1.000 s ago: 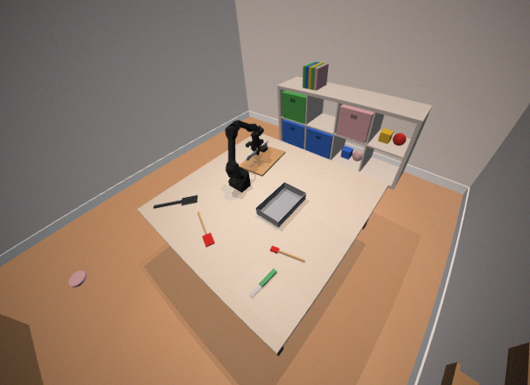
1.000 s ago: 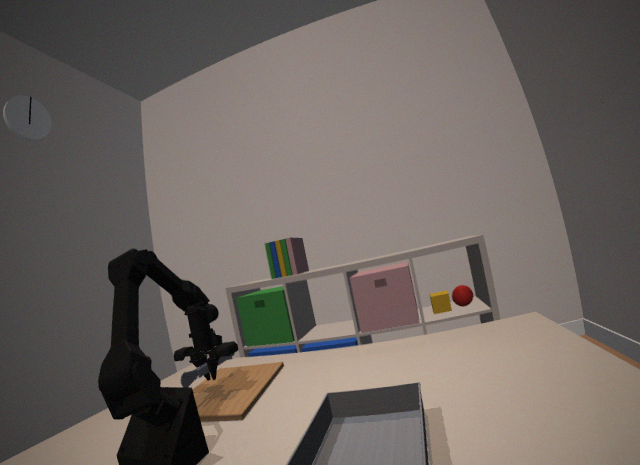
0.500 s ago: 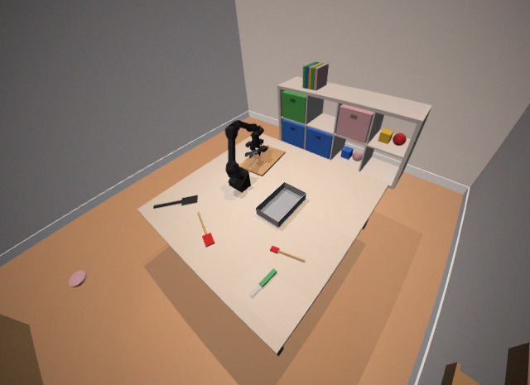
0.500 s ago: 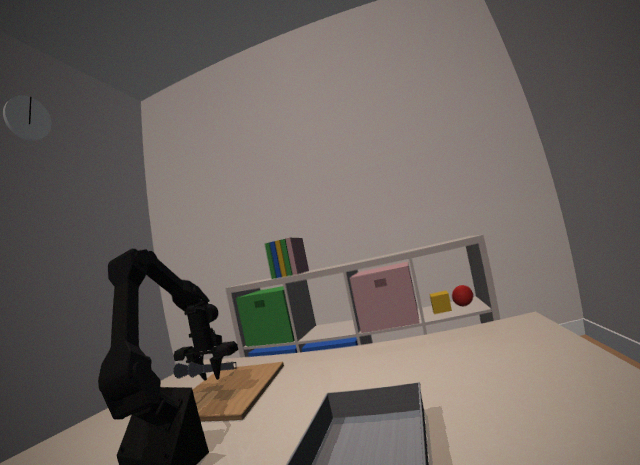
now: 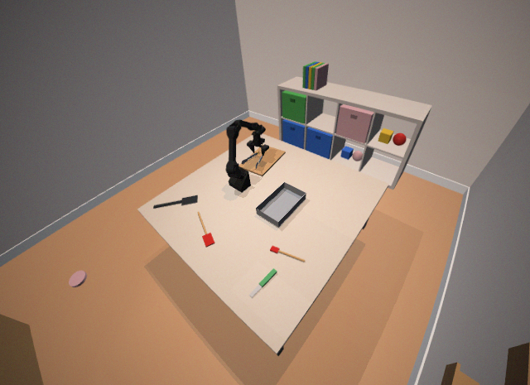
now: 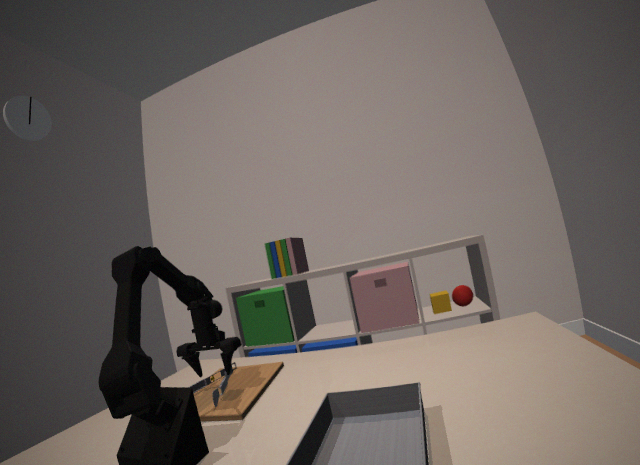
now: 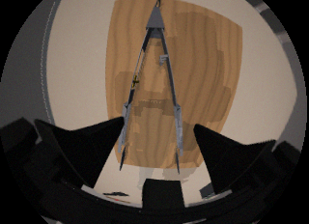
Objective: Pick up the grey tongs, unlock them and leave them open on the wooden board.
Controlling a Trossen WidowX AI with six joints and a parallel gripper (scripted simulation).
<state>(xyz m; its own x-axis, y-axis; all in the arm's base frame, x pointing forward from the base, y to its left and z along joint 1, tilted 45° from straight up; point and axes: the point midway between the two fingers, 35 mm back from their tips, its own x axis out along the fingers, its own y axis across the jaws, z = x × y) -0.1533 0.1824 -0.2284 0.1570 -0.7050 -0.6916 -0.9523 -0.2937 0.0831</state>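
Right now the wooden board is 2 cm ahead of my gripper tip, 2 cm to the left of it and 5 cm below it. From my gripper tip the other things lie so: black spatula (3 cm behind, 73 cm to the right, 5 cm below); then grey roasting tin (51 cm ahead, 23 cm to the right, 3 cm below).
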